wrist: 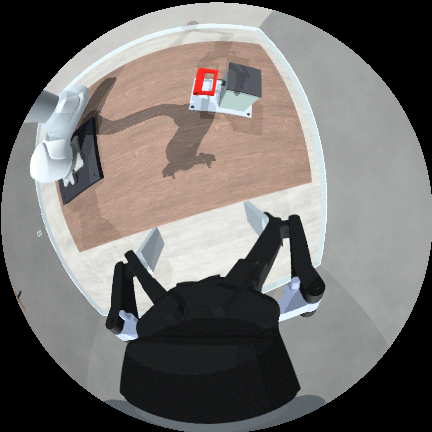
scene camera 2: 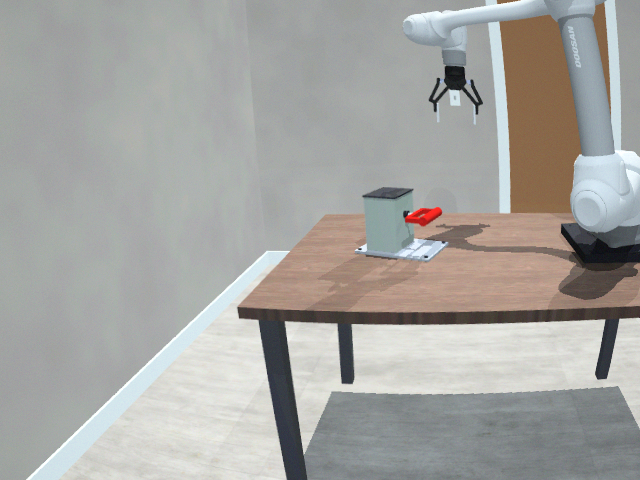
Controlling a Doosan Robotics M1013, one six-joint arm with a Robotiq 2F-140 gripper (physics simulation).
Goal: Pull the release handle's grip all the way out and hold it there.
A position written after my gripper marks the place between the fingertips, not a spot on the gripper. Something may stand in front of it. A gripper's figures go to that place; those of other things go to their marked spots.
My gripper [wrist: 201, 223] is 21 cm from the lens. A base plate [wrist: 197, 102] is 61 cm from the lens.
